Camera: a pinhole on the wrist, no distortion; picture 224 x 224 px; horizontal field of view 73.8 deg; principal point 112.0 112.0 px. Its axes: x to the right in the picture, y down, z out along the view. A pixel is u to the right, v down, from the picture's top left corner.
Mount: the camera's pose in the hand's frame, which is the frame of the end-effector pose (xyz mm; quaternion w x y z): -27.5 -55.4 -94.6 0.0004 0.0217 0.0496 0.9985
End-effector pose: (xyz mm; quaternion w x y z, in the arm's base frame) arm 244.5 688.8 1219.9 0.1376 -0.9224 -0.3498 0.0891
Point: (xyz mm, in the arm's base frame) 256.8 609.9 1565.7
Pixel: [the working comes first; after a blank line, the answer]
In the camera's frame: 28.9 -35.2 -250.2

behind the camera
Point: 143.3 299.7 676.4
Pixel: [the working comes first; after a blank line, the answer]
In the camera's frame: 296.3 -386.2 589.6

187 14
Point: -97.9 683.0 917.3
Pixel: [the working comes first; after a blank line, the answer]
In the camera's frame: 228.9 103.2 451.6

188 146
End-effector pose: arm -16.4 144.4 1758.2 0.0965 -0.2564 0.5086 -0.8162
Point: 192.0 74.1 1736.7
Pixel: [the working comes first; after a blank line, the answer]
In the camera's frame: 138.0 -60.4 251.1

194 76
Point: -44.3 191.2 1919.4
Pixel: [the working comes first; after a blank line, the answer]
In the camera's frame: -79.2 114.8 92.8

outside the picture
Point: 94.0 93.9 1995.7
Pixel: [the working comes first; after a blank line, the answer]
In the camera's frame: -19.4 168.1 260.2

101 208
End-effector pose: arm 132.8 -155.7 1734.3 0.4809 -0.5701 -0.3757 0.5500
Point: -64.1 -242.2 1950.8
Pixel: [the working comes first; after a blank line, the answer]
In the camera's frame: 147.2 139.1 273.6

192 188
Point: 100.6 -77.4 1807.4
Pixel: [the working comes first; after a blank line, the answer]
In the camera's frame: -73.3 45.6 141.4

35 160
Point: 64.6 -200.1 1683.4
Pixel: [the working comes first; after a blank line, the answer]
In the camera's frame: 16.1 -106.8 163.4

127 14
